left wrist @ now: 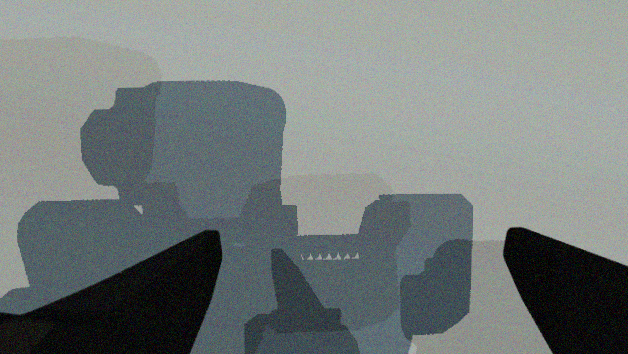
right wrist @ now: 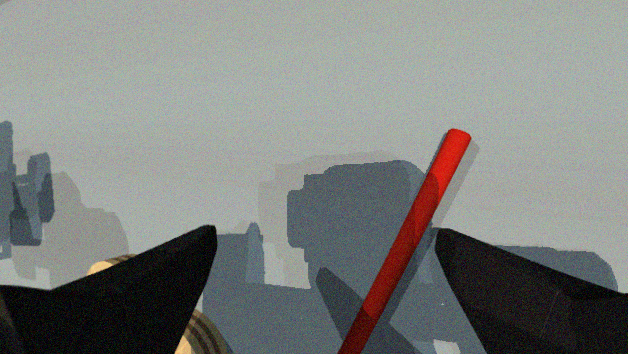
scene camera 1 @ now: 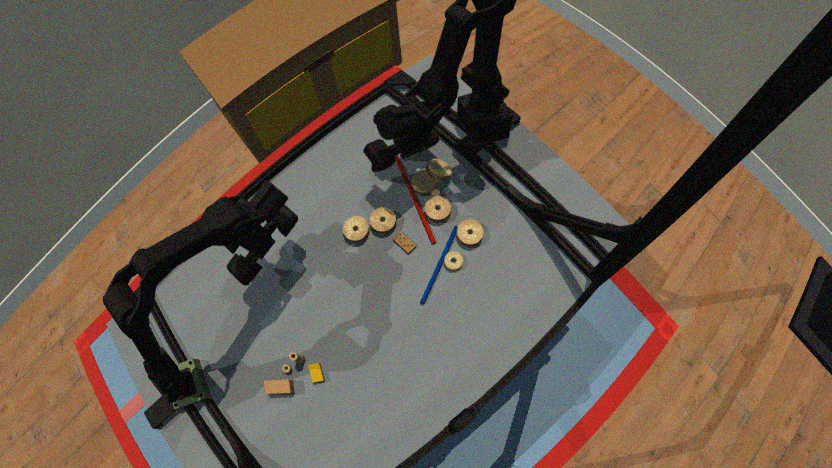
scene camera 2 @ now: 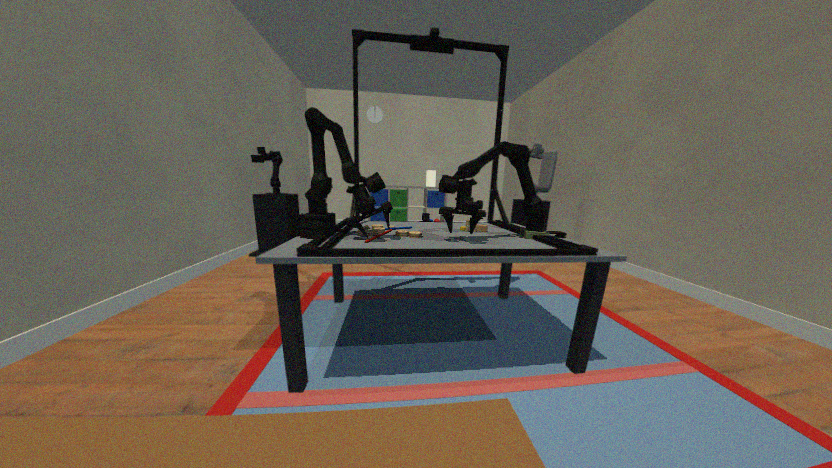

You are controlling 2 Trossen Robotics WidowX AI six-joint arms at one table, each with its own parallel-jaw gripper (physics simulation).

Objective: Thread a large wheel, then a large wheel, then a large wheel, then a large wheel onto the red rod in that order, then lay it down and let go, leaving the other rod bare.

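Pixels of known places: left gripper, fingertip midpoint: (left wrist: 362, 243) (scene camera 1: 272, 251) (scene camera 2: 461, 233); right gripper, fingertip midpoint: (right wrist: 328, 237) (scene camera 2: 378, 233); left arm's base, link origin: (scene camera 1: 183, 384) (scene camera 2: 534, 230); right arm's base, link origin: (scene camera 1: 485, 105) (scene camera 2: 317, 213).
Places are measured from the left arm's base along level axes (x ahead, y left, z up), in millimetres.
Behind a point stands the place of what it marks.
The red rod (scene camera 1: 416, 199) @[y 184, x 688, z -25 mm] (scene camera 2: 378, 235) @[y 237, x 686, z -25 mm] (right wrist: 415, 215) @[y 307, x 693, z -25 mm] lies bare on the table. My right gripper (scene camera 1: 403, 160) @[y 288, x 665, z -7 mm] (scene camera 2: 377, 230) @[y 288, x 665, z -7 mm] (right wrist: 328, 237) @[y 288, x 665, z -7 mm] is open above its far end; in the right wrist view the rod crosses between the fingertips, near one of them. Large wheels lie flat: one (scene camera 1: 347, 229) @[y 181, x 522, z -13 mm] and another (scene camera 1: 375, 221) @[y 171, x 585, z -13 mm] left of the rod, one (scene camera 1: 430, 210) @[y 141, x 702, z -13 mm] right of it, and one (scene camera 1: 477, 234) @[y 47, x 768, z -13 mm] by the blue rod (scene camera 1: 439, 264) @[y 27, x 667, z -25 mm] (scene camera 2: 400, 228) @[y 16, x 648, z -30 mm]. Two shaded wheels (scene camera 1: 420, 183) @[y 211, x 711, z -13 mm] (scene camera 1: 442, 168) @[y 220, x 771, z -4 mm] lie below my right arm, one tilted. My left gripper (scene camera 1: 265, 247) @[y 205, x 344, z 0 mm] (scene camera 2: 461, 232) @[y 205, x 344, z 0 mm] (left wrist: 362, 243) @[y 205, x 344, z 0 mm] is open and empty above the table.
A smaller wheel (scene camera 1: 448, 261) @[y 23, x 686, z -20 mm] lies against or near the blue rod. A brown block with holes (scene camera 1: 404, 242) @[y 104, x 622, z -26 mm] lies left of the red rod's near end. A tan block (scene camera 1: 278, 387) @[y -85, x 240, z -4 mm], a yellow block (scene camera 1: 315, 373) @[y -83, x 329, z -19 mm] and two small cylinders (scene camera 1: 293, 356) @[y -38, x 306, z 13 mm] (scene camera 1: 286, 369) @[y -50, x 267, z -29 mm] are at the lower left.
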